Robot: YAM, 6 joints.
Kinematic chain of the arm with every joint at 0, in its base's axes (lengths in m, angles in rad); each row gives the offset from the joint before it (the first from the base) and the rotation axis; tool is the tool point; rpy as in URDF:
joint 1: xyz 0 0 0.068 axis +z
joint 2: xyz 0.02 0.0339 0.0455 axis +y
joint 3: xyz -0.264 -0.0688 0 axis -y
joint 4: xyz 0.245 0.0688 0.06 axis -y
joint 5: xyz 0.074 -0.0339 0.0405 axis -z
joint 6: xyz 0.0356 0 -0.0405 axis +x
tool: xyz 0 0 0 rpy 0 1.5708 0
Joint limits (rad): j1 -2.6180..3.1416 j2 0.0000..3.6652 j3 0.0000..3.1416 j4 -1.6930..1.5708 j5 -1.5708..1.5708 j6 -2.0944..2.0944
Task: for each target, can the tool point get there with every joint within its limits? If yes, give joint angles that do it. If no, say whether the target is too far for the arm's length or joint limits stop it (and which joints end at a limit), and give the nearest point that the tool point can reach.
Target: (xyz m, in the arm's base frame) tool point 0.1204 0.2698 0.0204
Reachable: yes | joints 1.2536 2.1478 0.6267 0.6222 1.0134 1.0913
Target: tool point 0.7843 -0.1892 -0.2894
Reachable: no: too far | nearest point 0.5610 -0.1353 -0.1718 | short by 0.258 m
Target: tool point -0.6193 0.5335 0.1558
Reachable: no: too far | nearest point -0.4886 0.4209 0.1467 | short by 0.173 m
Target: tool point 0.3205 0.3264 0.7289
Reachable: no: too far | nearest point 0.2681 0.2730 0.6236 | short by 0.129 m
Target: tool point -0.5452 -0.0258 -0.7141
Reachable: no: too far | nearest point -0.3905 -0.0021 -0.3513 | short by 0.395 m
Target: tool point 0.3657 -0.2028 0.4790
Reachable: yes | joints -0.5784 2.1788 2.8028 -1.1051 -1.0052 -1.0764
